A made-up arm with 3 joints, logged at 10 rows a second.
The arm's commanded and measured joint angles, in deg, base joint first. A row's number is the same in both.
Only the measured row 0 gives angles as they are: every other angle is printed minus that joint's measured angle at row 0.
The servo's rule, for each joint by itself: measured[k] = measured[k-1] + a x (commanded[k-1-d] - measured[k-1]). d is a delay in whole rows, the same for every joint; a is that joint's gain. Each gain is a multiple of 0.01, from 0.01 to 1. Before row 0 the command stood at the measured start. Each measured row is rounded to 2 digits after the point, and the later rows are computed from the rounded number. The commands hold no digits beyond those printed.
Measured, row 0: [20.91 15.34 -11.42]
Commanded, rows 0 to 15: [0.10 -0.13 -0.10]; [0.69 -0.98 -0.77]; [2.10 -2.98 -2.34]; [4.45 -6.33 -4.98]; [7.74 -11.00 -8.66]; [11.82 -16.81 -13.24]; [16.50 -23.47 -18.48]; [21.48 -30.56 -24.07]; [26.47 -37.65 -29.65]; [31.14 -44.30 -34.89]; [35.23 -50.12 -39.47]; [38.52 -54.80 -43.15]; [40.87 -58.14 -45.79]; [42.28 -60.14 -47.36]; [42.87 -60.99 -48.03]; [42.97 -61.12 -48.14]
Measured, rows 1 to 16: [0.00 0.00 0.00]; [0.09 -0.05 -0.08]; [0.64 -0.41 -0.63]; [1.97 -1.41 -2.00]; [4.23 -3.33 -4.38]; [7.42 -6.32 -7.80]; [11.42 -10.41 -12.15]; [16.04 -15.50 -17.21]; [20.99 -21.37 -22.70]; [25.98 -27.72 -28.26]; [30.68 -34.19 -33.56]; [34.82 -40.40 -38.29]; [38.19 -46.02 -42.18]; [40.63 -50.75 -45.07]; [42.13 -54.41 -46.90]; [42.80 -56.98 -47.80]
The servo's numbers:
d 1
a 0.91 0.39 0.80

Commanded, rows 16 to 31: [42.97 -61.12 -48.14]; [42.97 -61.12 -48.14]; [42.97 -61.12 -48.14]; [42.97 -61.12 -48.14]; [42.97 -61.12 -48.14]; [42.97 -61.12 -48.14]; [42.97 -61.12 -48.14]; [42.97 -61.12 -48.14]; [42.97 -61.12 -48.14]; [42.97 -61.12 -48.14]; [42.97 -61.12 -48.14]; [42.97 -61.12 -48.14]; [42.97 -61.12 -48.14]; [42.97 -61.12 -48.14]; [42.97 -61.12 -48.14]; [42.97 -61.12 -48.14]
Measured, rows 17 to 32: [42.95 -58.59 -48.07]; [42.97 -59.58 -48.13]; [42.97 -60.18 -48.14]; [42.97 -60.55 -48.14]; [42.97 -60.77 -48.14]; [42.97 -60.91 -48.14]; [42.97 -60.99 -48.14]; [42.97 -61.04 -48.14]; [42.97 -61.07 -48.14]; [42.97 -61.09 -48.14]; [42.97 -61.10 -48.14]; [42.97 -61.11 -48.14]; [42.97 -61.11 -48.14]; [42.97 -61.11 -48.14]; [42.97 -61.11 -48.14]; [42.97 -61.11 -48.14]
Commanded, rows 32 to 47: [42.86 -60.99 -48.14]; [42.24 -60.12 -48.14]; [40.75 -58.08 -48.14]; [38.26 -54.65 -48.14]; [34.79 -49.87 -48.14]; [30.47 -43.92 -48.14]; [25.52 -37.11 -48.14]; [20.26 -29.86 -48.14]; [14.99 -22.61 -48.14]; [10.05 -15.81 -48.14]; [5.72 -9.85 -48.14]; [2.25 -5.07 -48.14]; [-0.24 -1.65 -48.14]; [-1.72 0.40 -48.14]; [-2.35 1.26 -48.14]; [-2.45 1.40 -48.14]
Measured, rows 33 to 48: [42.97 -61.11 -48.14]; [42.87 -61.06 -48.14]; [42.30 -60.69 -48.14]; [40.89 -59.67 -48.14]; [38.50 -57.71 -48.14]; [35.12 -54.65 -48.14]; [30.89 -50.47 -48.14]; [26.00 -45.26 -48.14]; [20.78 -39.25 -48.14]; [15.51 -32.76 -48.14]; [10.54 -26.15 -48.14]; [6.15 -19.79 -48.14]; [2.60 -14.05 -48.14]; [0.02 -9.21 -48.14]; [-1.56 -5.46 -48.14]; [-2.28 -2.84 -48.14]
